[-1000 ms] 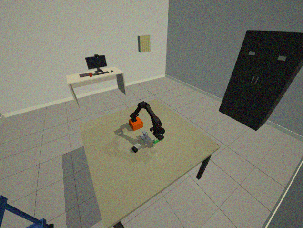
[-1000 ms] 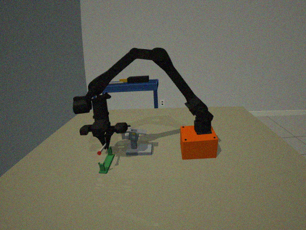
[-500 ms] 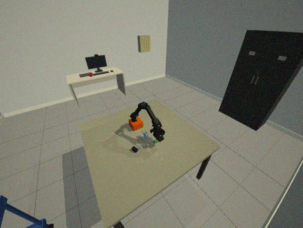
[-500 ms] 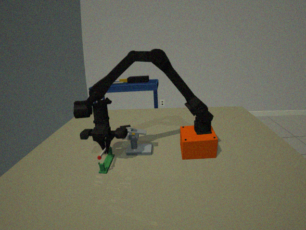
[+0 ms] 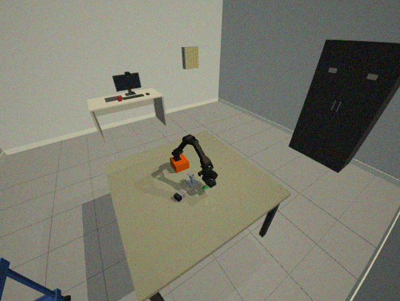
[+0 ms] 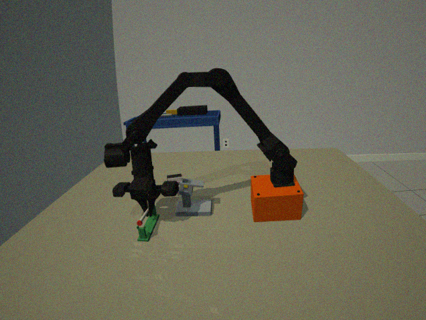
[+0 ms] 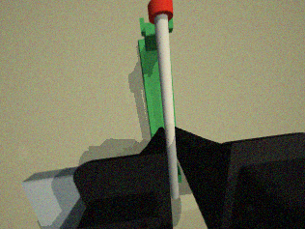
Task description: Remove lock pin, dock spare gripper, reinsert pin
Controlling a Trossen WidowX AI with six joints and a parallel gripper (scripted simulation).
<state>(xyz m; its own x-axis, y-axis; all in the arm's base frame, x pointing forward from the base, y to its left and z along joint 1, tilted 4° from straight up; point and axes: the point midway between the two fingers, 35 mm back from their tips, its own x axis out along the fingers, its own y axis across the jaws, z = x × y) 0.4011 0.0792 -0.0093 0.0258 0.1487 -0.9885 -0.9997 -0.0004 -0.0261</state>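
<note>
Right now the green cradle is 20 mm to the left of my gripper tip. From my gripper tip the other things lie so: socket: 120 mm behind, 80 mm to the right, 20 mm above; then spare gripper: 40 mm behind, 240 mm to the right.
</note>
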